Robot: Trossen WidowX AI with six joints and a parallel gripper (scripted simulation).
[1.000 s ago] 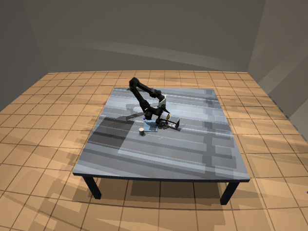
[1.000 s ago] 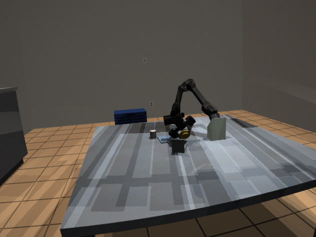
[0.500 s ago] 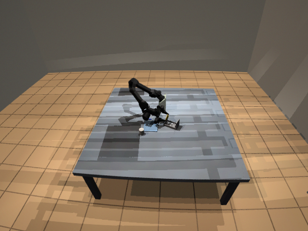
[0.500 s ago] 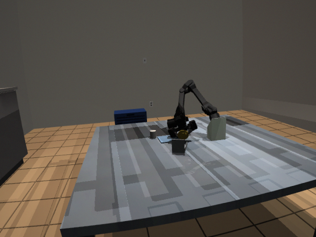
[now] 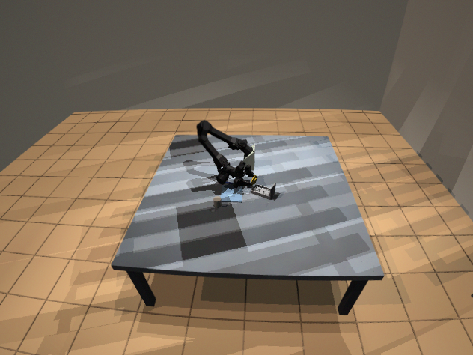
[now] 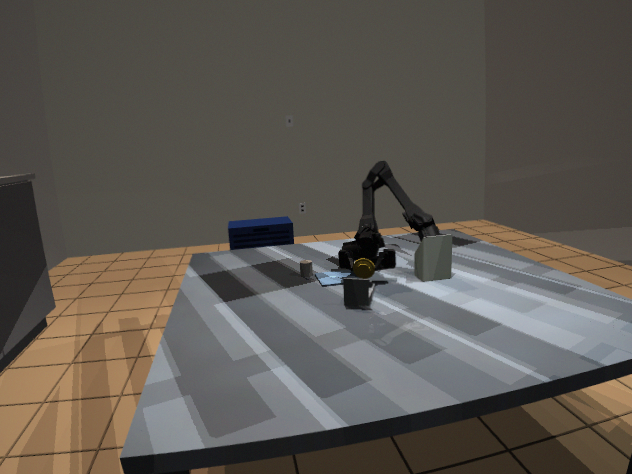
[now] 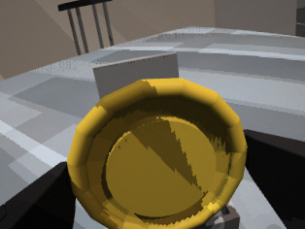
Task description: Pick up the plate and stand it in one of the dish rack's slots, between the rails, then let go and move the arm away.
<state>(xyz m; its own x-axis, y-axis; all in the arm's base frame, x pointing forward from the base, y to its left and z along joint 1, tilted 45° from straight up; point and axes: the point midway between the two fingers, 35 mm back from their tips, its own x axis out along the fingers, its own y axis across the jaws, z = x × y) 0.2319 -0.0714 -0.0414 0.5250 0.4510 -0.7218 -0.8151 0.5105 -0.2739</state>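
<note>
The dish rack lies 30 mm ahead of my gripper tip, 50 mm to the left of it and 50 mm below it. Also, from my gripper tip: yellow plate: 10 mm to the right; then beige cup: 120 mm ahead, 230 mm to the right, 40 mm below; then blue mat: 20 mm ahead, 140 mm to the right, 70 mm below.
</note>
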